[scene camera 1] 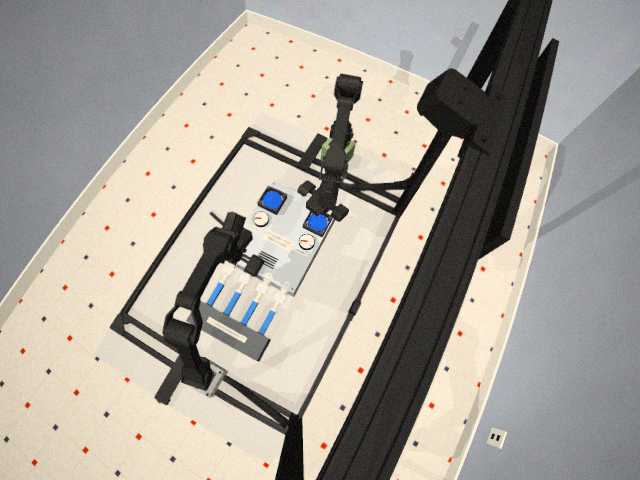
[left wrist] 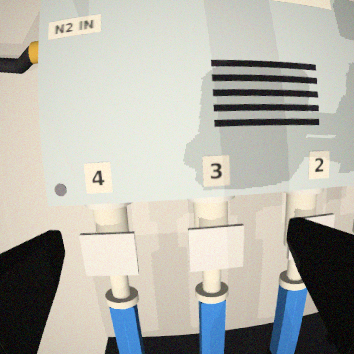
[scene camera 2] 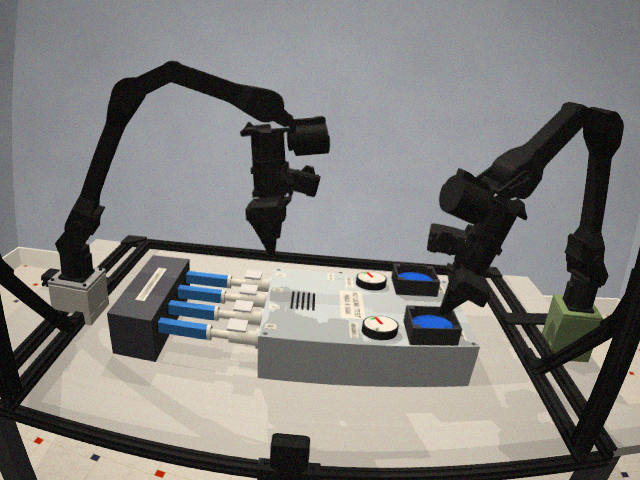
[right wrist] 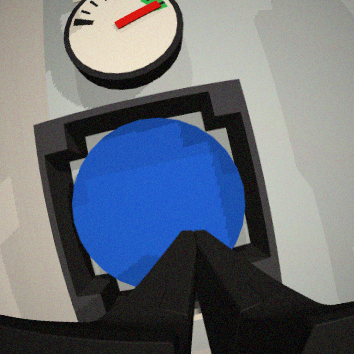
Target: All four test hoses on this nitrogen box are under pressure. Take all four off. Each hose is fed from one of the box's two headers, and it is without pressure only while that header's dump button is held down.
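Frame: origin at the left arm's base, x left, y down, z back, level; metres.
Seen in the pictures: left gripper, fingertip midpoint: [scene camera 1: 240, 259] [left wrist: 176, 238] [scene camera 2: 274, 246]; right gripper, fingertip midpoint: [scene camera 1: 317, 215] [scene camera 2: 441, 313] [right wrist: 192, 241]; left arm's base, link origin: [scene camera 1: 203, 377] [scene camera 2: 76, 274]; right arm's base, link origin: [scene camera 2: 577, 305].
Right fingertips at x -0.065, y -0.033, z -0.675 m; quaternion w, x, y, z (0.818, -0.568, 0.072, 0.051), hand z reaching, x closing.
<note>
Pixels of each thing's top centre, then the offset from my right fingertips to it. "pt": a spot on its surface instead.
- Hose 4, surface spot: [left wrist: 125, 325] pt dz +0.393, dx +0.183, dy +0.047 m
- hose 3, surface spot: [left wrist: 212, 325] pt dz +0.398, dx +0.114, dy +0.047 m
- hose 2, surface spot: [left wrist: 290, 320] pt dz +0.406, dx +0.045, dy +0.047 m
- nearest hose, surface spot: [scene camera 2: 183, 328] [scene camera 1: 269, 322] pt dz +0.409, dx -0.036, dy +0.051 m
- far blue button, top centre: [scene camera 2: 415, 279] [scene camera 1: 272, 200] dz +0.017, dx +0.179, dy +0.016 m
- far gauge, surface spot: [scene camera 2: 371, 281] [scene camera 1: 265, 221] pt dz +0.104, dx +0.157, dy +0.017 m
- dark block, surface spot: [scene camera 2: 133, 310] [scene camera 1: 256, 345] pt dz +0.500, dx -0.038, dy +0.032 m
- yellow fitting, surface spot: [left wrist: 34, 52] pt dz +0.181, dx +0.239, dy +0.064 m
The grey nitrogen box [scene camera 1: 289, 263] [scene camera 2: 361, 364] [left wrist: 125, 115] has four blue-gripped hoses at its sockets. Hose 4 [left wrist: 125, 325], hose 3 [left wrist: 212, 325] and hose 2 [left wrist: 290, 320] show in the left wrist view with white tabs; the nearest hose [scene camera 2: 183, 328] [scene camera 1: 267, 321] is outside it. My left gripper [scene camera 2: 271, 251] [left wrist: 176, 238] is open and empty, above the hose edge of the box. My right gripper [scene camera 2: 445, 311] [right wrist: 192, 241] is shut and empty, its tips over the near blue button [scene camera 1: 317, 223] [scene camera 2: 432, 322] [right wrist: 160, 190]. The gauge [right wrist: 125, 50] [scene camera 2: 379, 330] beside it has its needle at green.
The far blue button [scene camera 1: 272, 199] [scene camera 2: 416, 277] is untouched beside the far gauge [scene camera 1: 261, 219] [scene camera 2: 371, 281]. A dark block [scene camera 1: 258, 348] [scene camera 2: 133, 310] stands behind the hoses. A black line with a yellow fitting [left wrist: 34, 52] meets the box beside N2 IN. Black frame rails [scene camera 2: 206, 448] border the table.
</note>
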